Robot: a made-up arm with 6 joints. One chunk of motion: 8 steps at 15 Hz.
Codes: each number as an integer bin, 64 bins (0 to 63) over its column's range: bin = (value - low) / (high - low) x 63, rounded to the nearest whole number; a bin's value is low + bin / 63 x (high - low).
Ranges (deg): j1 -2..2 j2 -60..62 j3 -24..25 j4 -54..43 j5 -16..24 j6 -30..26
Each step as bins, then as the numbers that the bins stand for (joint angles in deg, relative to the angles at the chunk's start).
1 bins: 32 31 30 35 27 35
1 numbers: 0.03 0.03 -0.67 -0.11 1.14 1.11
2 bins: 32 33 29 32 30 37
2 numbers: 0.03 3.90 -1.44 -4.73 3.05 2.89
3 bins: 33 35 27 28 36 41
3 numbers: 0.10 7.78 -3.00 -10.89 6.86 6.44
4 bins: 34 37 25 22 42 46
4 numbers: 0.16 11.65 -4.56 -20.13 10.67 10.89
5 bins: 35 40 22 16 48 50
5 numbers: 0.22 17.46 -6.89 -29.37 14.48 14.44
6 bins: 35 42 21 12 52 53
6 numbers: 0.22 21.33 -7.67 -35.52 17.02 17.11
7 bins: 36 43 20 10 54 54
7 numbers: 0.29 23.27 -8.44 -38.60 18.29 18.00
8 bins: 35 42 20 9 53 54
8 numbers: 0.22 21.33 -8.44 -40.14 17.65 18.00
